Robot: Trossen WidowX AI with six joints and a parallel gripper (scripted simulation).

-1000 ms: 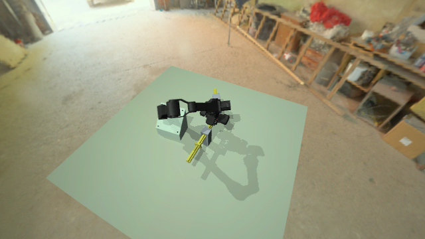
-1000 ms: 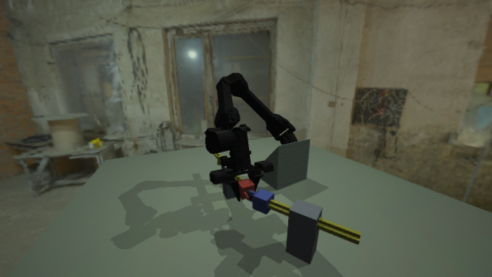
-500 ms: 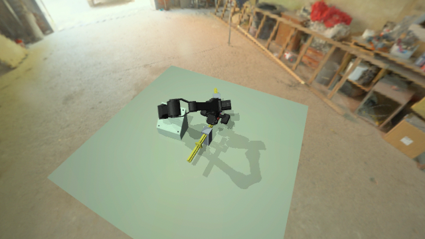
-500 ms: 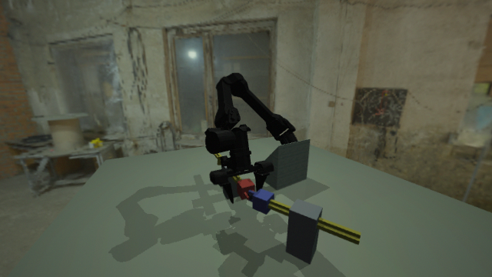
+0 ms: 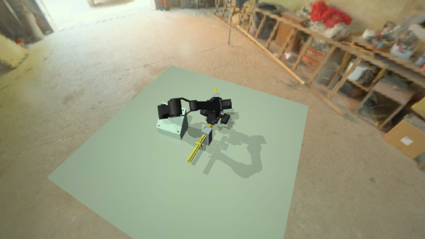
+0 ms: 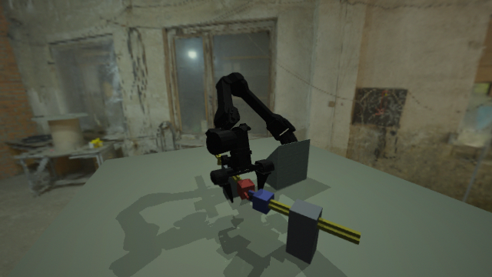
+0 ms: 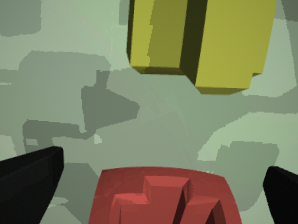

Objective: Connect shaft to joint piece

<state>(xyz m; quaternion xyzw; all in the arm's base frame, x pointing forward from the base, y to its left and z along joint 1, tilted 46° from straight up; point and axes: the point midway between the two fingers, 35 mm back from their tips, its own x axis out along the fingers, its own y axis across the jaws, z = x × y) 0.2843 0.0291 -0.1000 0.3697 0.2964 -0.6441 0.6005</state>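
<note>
Now: gripper tip 1 cm to the right of the red joint piece and 4 cm below it.
</note>
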